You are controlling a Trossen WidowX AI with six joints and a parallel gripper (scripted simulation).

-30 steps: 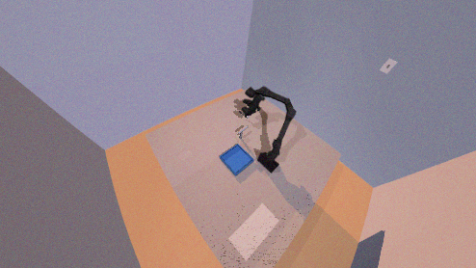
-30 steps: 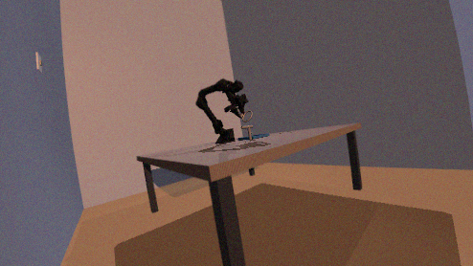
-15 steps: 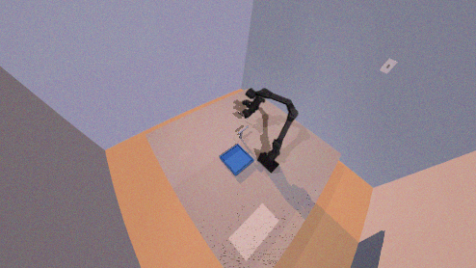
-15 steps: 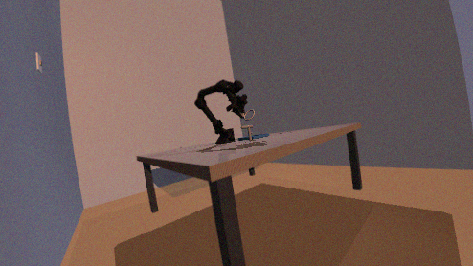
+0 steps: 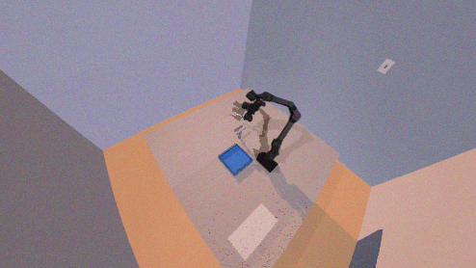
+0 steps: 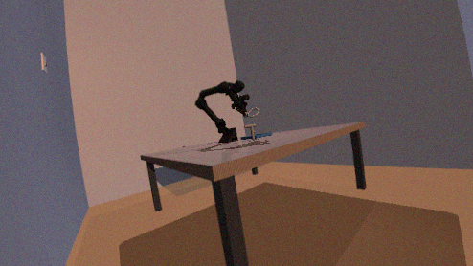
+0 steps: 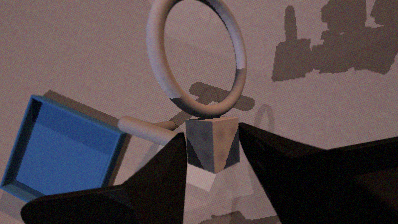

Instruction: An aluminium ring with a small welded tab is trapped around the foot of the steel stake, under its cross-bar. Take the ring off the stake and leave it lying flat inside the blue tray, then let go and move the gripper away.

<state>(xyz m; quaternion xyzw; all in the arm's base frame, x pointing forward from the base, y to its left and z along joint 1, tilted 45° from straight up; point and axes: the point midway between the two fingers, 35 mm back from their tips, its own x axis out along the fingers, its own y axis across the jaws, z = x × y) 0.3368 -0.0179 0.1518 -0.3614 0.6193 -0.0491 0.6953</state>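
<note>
The aluminium ring is 4 cm ahead of my gripper tip, 1 cm to the left of it and 1 cm above it. Also, from my gripper tip: blue tray: 14 cm behind, 25 cm to the left, 17 cm below.
</note>
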